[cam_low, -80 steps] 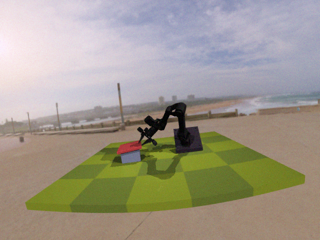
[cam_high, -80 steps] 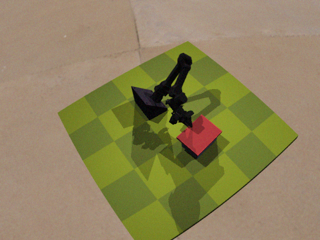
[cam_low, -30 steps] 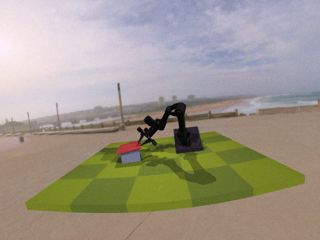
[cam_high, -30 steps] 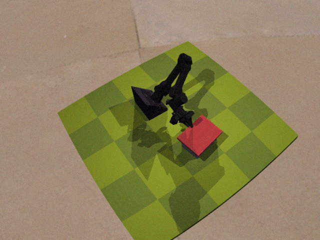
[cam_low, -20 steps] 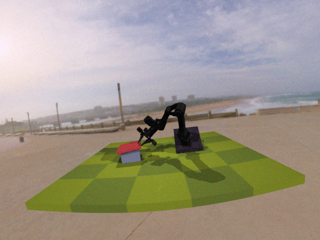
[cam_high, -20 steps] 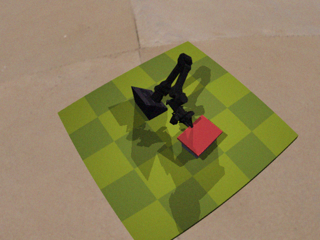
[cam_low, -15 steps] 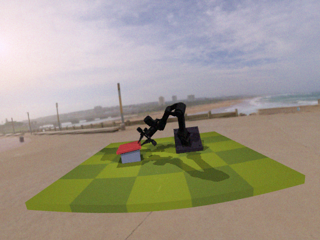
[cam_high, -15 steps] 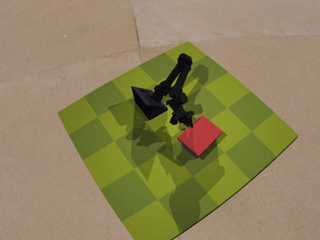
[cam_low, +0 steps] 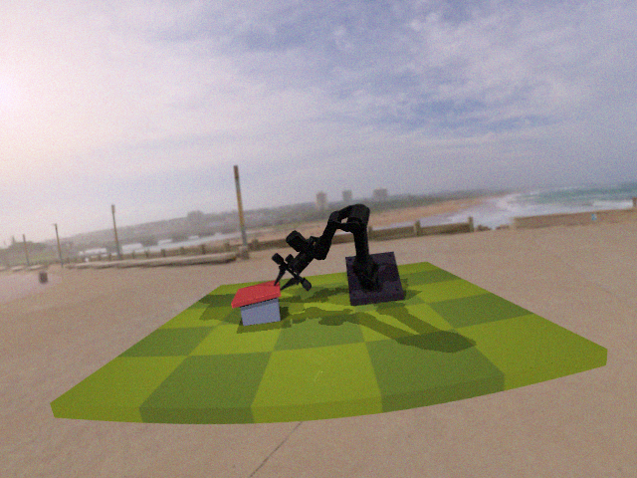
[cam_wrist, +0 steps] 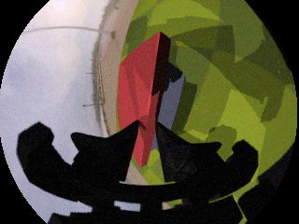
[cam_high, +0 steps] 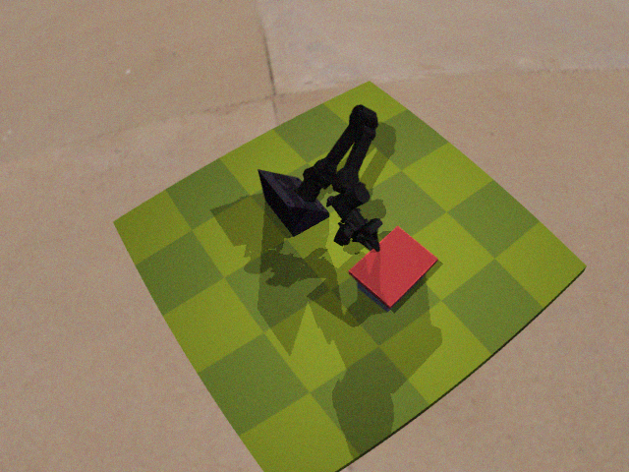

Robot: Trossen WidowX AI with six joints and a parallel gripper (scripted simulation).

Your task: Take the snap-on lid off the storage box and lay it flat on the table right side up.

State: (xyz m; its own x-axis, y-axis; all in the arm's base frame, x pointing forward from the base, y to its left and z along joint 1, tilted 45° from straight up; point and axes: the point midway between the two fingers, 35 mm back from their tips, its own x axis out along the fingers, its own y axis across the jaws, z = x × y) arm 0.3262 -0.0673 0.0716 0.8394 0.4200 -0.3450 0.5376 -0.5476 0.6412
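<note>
Now: gripper tip 80 mm short of the red lid and 10 mm to the right of it. Round my gripper tip: grey-blue storage box (70 mm ahead, 50 mm below).
</note>
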